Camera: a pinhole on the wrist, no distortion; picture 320 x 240 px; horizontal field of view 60.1 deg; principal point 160.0 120.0 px. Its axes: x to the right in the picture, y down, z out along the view. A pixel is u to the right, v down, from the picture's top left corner.
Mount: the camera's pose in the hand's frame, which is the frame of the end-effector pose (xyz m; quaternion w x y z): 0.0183 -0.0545 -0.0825 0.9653 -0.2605 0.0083 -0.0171
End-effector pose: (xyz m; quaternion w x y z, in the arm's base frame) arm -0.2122 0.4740 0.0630 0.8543 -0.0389 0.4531 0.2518
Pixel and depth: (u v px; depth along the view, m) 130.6 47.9 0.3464
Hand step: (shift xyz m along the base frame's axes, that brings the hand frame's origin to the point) 0.1723 0.1098 0.1708
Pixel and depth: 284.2 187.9 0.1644
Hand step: 0.0462 0.1023 -0.0448
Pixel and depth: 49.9 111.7 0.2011
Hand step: 0.0246 0.0441 0.1079
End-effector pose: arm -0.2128 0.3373 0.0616 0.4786 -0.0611 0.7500 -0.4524
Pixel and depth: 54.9 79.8 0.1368
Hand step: 0.0518 -0.0130 0.0150
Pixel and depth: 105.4 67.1 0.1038
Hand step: 0.0071 -0.0216 0.0116
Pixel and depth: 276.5 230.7 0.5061
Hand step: 0.1862 -0.0730 -0.4692
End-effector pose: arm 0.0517 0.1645 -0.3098 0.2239 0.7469 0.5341 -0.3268
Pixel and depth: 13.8 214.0 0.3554
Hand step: 0.1473 -0.2928 -0.0025
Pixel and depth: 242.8 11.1 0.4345
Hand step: -0.0502 -0.1617 -0.3718
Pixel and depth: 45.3 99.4 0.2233
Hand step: -0.0005 -0.1421 -0.0324
